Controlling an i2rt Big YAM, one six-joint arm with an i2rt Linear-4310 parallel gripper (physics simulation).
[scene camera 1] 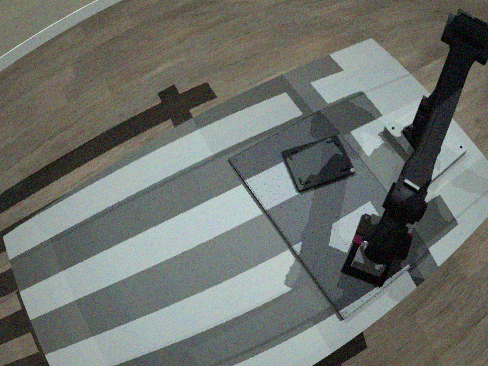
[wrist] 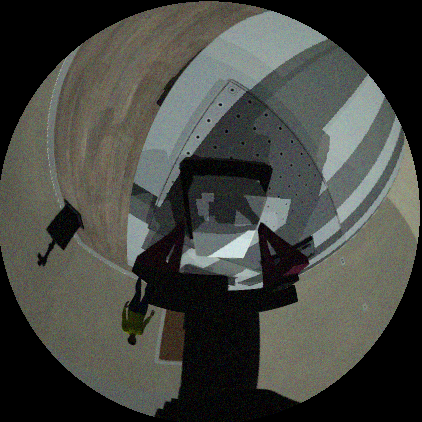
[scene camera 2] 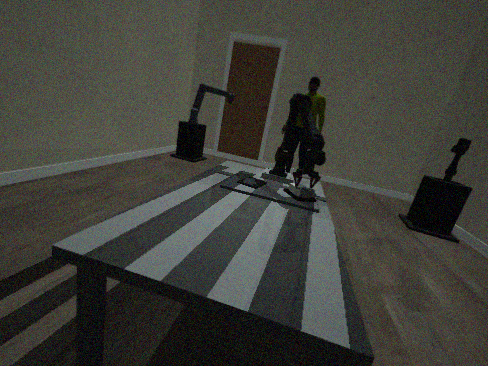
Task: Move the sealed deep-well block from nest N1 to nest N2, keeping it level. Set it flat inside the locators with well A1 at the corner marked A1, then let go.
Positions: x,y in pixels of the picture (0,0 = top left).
Labels:
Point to a dark nest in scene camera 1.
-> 316,163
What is my gripper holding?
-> Nothing.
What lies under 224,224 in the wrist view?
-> A deep-well block.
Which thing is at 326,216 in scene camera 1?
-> A perforated grey plate.

